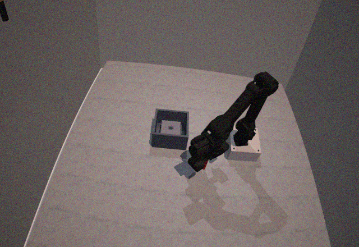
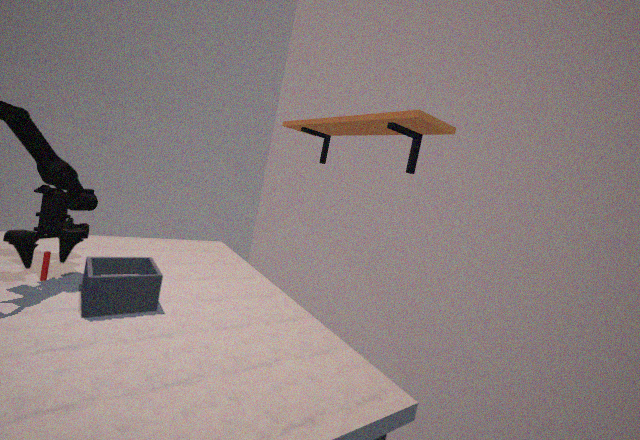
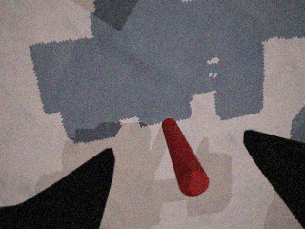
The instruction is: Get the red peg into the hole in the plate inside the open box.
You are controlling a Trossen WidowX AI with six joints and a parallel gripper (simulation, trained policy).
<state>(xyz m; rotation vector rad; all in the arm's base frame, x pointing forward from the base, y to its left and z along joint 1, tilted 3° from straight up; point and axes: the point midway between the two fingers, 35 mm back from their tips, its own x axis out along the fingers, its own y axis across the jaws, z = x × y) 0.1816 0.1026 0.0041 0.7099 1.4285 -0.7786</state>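
My gripper tip is right at the red peg. Also, from my gripper tip: dark grey box: 14 cm ahead, 19 cm to the right, 2 cm below; then grey plate: 14 cm ahead, 19 cm to the right.
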